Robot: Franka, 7 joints.
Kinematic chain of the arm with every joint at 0, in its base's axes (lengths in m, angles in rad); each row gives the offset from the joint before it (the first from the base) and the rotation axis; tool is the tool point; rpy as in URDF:
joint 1: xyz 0 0 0.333 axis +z
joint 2: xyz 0 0 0 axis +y
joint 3: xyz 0 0 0.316 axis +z
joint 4: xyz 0.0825 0 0 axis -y
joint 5: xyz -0.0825 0 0.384 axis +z
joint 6: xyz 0 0 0 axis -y
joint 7: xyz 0.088 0 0 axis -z
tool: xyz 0 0 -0.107 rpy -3.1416 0 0
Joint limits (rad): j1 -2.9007..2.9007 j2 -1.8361..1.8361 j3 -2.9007..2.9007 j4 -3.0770..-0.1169 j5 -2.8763..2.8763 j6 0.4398..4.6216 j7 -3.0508..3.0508
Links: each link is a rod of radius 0.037 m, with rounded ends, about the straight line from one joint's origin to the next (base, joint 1, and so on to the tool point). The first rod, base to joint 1, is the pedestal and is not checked.
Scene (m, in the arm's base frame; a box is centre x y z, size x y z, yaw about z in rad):
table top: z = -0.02
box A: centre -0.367 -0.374 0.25 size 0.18 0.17 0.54 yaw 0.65
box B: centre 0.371 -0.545 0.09 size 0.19 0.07 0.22 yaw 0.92
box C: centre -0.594 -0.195 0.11 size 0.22 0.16 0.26 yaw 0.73
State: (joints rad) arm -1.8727 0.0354 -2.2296 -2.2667 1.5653 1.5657 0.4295
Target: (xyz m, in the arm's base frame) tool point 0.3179 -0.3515 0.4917
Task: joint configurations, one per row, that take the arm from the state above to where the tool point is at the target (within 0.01 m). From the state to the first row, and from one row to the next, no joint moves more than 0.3 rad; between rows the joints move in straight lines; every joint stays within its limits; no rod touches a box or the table.
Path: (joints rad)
1: -1.6462 -0.0770 -2.0138 -2.1718 1.5945 1.5400 0.4295
2: -1.4197 -0.1893 -1.7979 -2.0770 1.6237 1.5144 0.4295
3: -1.1932 -0.3017 -1.5821 -1.9821 1.6528 1.4887 0.4295
4: -0.9667 -0.4141 -1.3663 -1.8872 1.6820 1.4631 0.4295
5: -0.7771 -0.3167 -1.1410 -2.0078 1.6381 1.3952 0.4295
6: -0.5875 -0.2194 -0.9157 -2.1284 1.5941 1.3273 0.4295
7: -0.3979 -0.1220 -0.6904 -2.2490 1.5502 1.2594 0.4295

